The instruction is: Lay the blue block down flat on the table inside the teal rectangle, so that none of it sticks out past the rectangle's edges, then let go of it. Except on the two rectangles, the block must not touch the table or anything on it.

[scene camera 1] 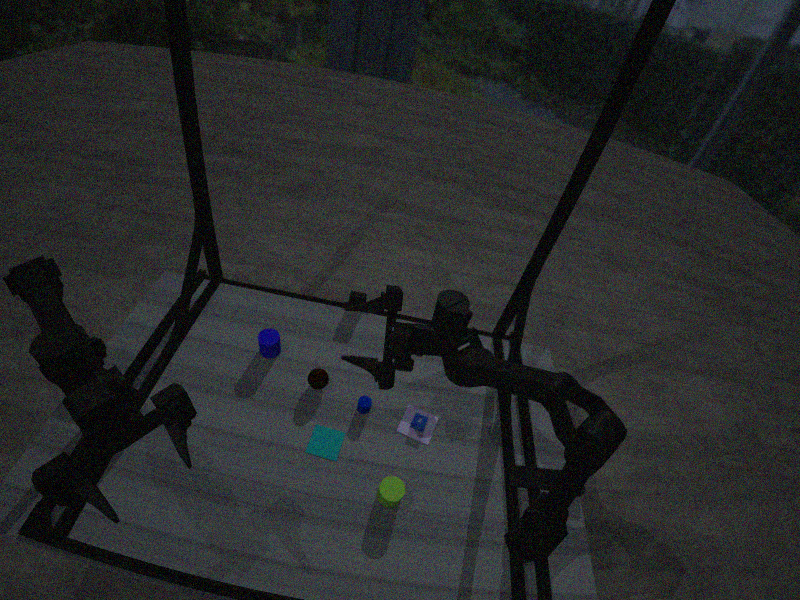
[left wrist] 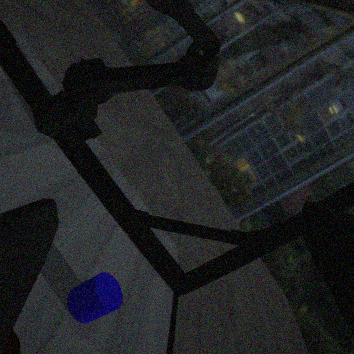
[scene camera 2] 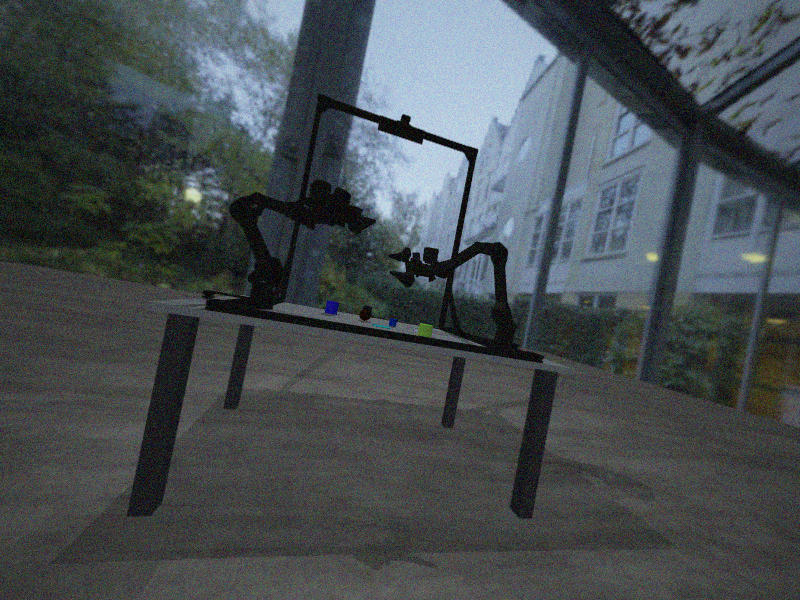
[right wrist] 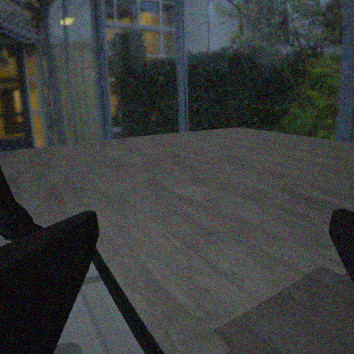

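Seen in the pictures: left gripper, fingertip midpoint: (scene camera 1: 342, 333) (left wrist: 181, 212) (scene camera 2: 389, 263); right gripper, fingertip midpoint: (scene camera 1: 154, 493) (scene camera 2: 369, 216) (right wrist: 214, 222); left arm's base, origin of the base link: (scene camera 1: 526, 544) (scene camera 2: 502, 346); right arm's base, origin of the base link: (left wrist: 52, 119) (scene camera 2: 259, 302).
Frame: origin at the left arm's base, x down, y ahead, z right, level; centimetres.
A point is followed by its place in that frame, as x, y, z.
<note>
The small blue block (scene camera 1: 419, 421) @[0.0, 15.9, 30.6] stands on the pale pink rectangle (scene camera 1: 427, 437) @[1.8, 14.3, 27.2], right of centre in scene camera 1. The teal rectangle (scene camera 1: 325, 442) @[1.8, 37.7, 28.3] (scene camera 2: 381, 326) @[1.8, 37.8, 27.7] lies bare on the table to its left. The block cannot be made out in scene camera 2. My left gripper (scene camera 1: 348, 328) @[-24.4, 34.5, 37.7] (scene camera 2: 391, 265) @[-24.4, 34.5, 37.7] (left wrist: 181, 212) @[-24.4, 34.5, 37.7] is open and empty, raised high above the table, its fingers pointing to the left of the picture. My right gripper (scene camera 1: 153, 493) @[-32.4, 59.0, 8.3] (scene camera 2: 369, 222) @[-32.4, 59.0, 8.3] (right wrist: 214, 222) @[-32.4, 59.0, 8.3] is open and empty, high up on the left side. Neither gripper is at the block.
A small blue cylinder (scene camera 1: 364, 404) @[-1.2, 28.3, 35.6] (scene camera 2: 392, 322) @[0.3, 29.0, 35.1] stands between and behind the two rectangles. A yellow-green cylinder (scene camera 1: 392, 491) @[-2.5, 25.7, 14.8] (scene camera 2: 425, 330) @[-0.4, 27.0, 13.2] stands in front. A dark red ball (scene camera 1: 317, 378) @[-2.7, 38.7, 42.3] (scene camera 2: 365, 313) @[-1.4, 39.4, 41.4] and a larger blue cylinder (scene camera 1: 269, 342) @[-3.5, 50.0, 52.7] (scene camera 2: 331, 307) @[-0.9, 51.3, 52.1] (left wrist: 95, 297) @[-3.1, 48.3, 52.7] are farther back left.
</note>
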